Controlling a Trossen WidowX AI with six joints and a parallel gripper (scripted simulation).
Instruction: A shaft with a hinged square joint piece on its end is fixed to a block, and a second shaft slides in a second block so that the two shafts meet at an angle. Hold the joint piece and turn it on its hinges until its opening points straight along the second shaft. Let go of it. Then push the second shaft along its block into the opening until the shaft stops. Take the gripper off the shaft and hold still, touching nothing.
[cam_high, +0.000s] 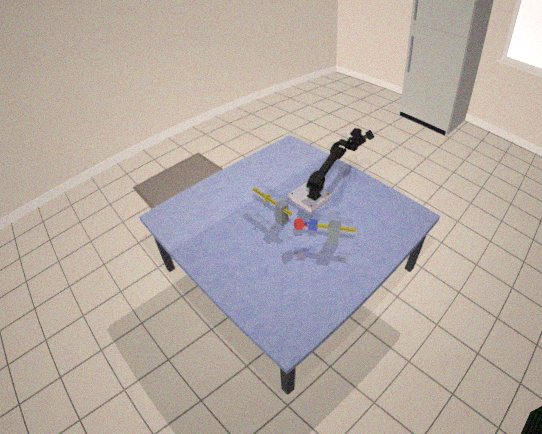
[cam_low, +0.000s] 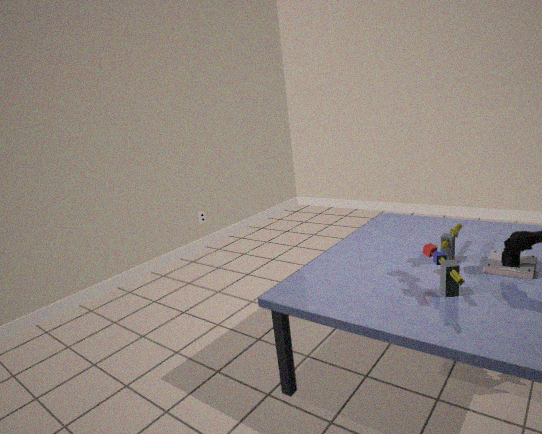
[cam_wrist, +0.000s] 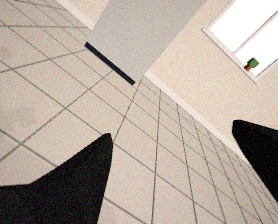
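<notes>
Now: the red joint piece 106 cm ahead of my gripper tip, 20 cm to the left of it and 2 cm above it.
</notes>
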